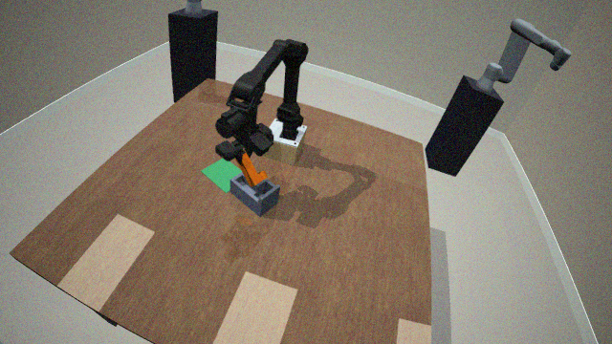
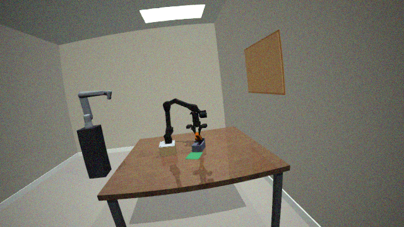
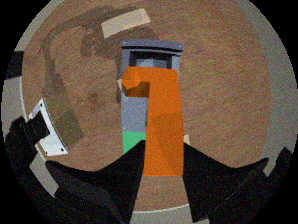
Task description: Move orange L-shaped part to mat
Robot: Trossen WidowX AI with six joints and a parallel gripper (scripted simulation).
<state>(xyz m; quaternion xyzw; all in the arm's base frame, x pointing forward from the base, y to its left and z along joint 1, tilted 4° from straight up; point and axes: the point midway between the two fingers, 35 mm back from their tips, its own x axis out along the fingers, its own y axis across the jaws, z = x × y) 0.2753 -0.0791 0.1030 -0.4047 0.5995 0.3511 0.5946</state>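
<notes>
Right now the green mat is 6 cm behind my gripper tip, 10 cm to the right of it and 17 cm below it. Also, from my gripper tip: orange L-shaped part 4 cm to the left, 3 cm below.
</notes>
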